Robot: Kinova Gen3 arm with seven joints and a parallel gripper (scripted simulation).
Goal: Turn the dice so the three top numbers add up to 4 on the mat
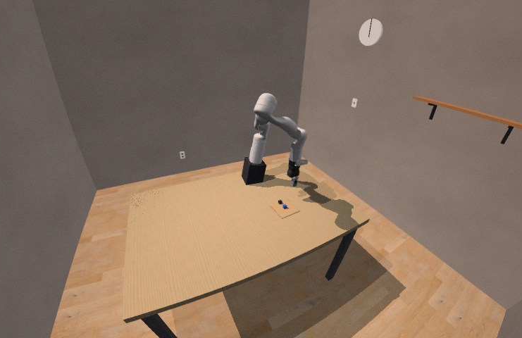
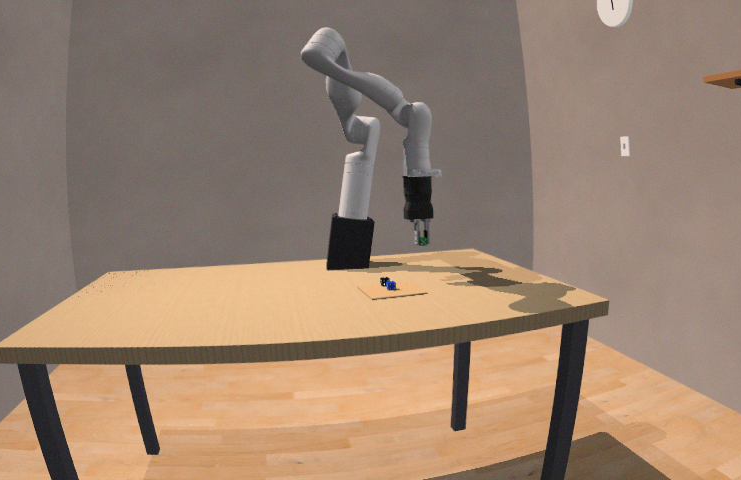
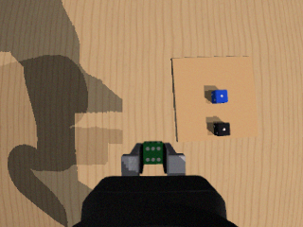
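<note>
Now: the blue die 11 cm to the right of my hand, 11 cm below it and 6 cm ahead of it. Round my hand: black die 11 cm to the right, 11 cm below, 1 cm ahead; then tan mat 12 cm below, 11 cm to the right, 6 cm ahead; then green die 1 cm below.
</note>
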